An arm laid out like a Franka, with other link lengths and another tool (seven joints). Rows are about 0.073 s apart.
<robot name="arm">
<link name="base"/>
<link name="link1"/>
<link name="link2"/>
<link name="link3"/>
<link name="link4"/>
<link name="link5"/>
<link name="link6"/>
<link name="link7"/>
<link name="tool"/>
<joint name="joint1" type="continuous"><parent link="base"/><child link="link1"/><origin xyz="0 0 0.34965" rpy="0 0 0"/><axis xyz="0 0 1"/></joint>
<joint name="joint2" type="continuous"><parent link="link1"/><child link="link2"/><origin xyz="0 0 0" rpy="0 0 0"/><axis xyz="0 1 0"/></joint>
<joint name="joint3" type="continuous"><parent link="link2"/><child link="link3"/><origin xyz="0 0 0.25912" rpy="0 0 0"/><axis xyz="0 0 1"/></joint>
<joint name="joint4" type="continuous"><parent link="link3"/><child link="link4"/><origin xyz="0.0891 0 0" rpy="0 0 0"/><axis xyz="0 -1 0"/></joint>
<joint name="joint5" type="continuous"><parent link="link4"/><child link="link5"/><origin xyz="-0.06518 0 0.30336" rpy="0 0 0"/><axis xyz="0 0 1"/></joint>
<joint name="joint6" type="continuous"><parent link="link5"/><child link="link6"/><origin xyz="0 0 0" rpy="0 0 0"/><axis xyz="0 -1 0"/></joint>
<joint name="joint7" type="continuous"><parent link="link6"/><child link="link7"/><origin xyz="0.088 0 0" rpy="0 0 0"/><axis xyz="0 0 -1"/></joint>
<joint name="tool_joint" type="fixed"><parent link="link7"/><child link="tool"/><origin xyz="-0.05 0.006 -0.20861" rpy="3.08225 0 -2.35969"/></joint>
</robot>
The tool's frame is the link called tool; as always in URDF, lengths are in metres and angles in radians. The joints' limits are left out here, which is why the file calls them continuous.
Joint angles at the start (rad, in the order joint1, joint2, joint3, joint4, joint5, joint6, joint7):
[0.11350, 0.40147, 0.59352, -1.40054, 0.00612, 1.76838, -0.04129]
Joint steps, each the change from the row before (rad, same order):
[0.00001, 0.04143, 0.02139, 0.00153, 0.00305, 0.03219, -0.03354]
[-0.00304, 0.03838, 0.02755, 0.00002, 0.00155, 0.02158, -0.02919]
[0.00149, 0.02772, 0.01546, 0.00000, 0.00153, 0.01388, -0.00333]
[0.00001, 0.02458, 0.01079, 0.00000, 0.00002, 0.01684, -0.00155]
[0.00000, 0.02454, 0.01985, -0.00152, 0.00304, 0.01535, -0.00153]
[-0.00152, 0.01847, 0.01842, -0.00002, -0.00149, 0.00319, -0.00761]
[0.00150, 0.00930, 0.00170, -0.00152, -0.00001, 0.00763, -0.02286]
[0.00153, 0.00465, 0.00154, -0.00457, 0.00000, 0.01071, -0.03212]
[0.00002, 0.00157, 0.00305, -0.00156, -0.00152, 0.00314, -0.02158]
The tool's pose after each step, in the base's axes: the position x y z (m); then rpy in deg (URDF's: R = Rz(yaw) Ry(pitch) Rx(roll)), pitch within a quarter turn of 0, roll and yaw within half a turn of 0. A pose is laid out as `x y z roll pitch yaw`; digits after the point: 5 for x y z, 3 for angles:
0.41116 0.33648 0.35688 168.086 12.317 -93.129
0.40811 0.34707 0.34400 166.986 13.804 -90.883
0.40476 0.35506 0.33456 165.887 14.617 -90.363
0.40378 0.36094 0.32601 165.142 15.371 -90.242
0.39876 0.37013 0.31876 164.106 16.422 -89.784
0.39381 0.37588 0.31383 163.272 17.033 -88.857
0.39395 0.37711 0.30947 163.370 17.553 -87.574
0.39432 0.37823 0.30604 163.935 18.200 -85.667
0.39428 0.37871 0.30502 164.370 18.551 -84.248

